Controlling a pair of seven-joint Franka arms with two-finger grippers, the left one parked.
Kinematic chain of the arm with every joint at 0, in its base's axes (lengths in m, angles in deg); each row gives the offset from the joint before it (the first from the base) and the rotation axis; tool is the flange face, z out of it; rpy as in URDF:
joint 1: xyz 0 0 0.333 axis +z
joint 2: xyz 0 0 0 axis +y
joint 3: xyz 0 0 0.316 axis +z
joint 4: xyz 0.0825 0 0 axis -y
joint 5: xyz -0.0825 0 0.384 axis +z
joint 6: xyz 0 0 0 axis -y
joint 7: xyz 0.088 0 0 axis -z
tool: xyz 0 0 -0.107 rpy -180 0 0
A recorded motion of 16 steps. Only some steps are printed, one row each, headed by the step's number.
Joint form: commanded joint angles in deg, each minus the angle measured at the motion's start. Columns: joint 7, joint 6, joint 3, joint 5, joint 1, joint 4, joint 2.
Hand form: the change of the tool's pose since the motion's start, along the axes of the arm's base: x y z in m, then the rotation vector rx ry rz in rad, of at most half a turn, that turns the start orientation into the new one. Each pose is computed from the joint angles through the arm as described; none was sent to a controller.
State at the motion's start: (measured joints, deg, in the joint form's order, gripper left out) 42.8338 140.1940 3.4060 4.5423 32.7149 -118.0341 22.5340
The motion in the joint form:
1: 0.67 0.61 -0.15 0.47 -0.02 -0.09 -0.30
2: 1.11 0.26 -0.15 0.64 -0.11 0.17 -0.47
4: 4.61 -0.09 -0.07 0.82 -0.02 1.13 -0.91
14: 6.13 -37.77 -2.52 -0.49 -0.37 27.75 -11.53
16: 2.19 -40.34 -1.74 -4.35 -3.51 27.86 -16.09
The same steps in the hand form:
1: 0.0020 -0.0009 0.0034 0.0104 -0.0088 -0.0215
2: 0.0034 -0.0009 0.0064 0.0126 -0.0081 -0.0327
4: 0.0071 0.0037 0.0172 0.0235 -0.0170 -0.0929
14: 0.0404 -0.0022 0.2863 0.0107 -0.0173 -0.1075
16: 0.0385 -0.0402 0.3317 -0.0224 -0.0887 -0.0671

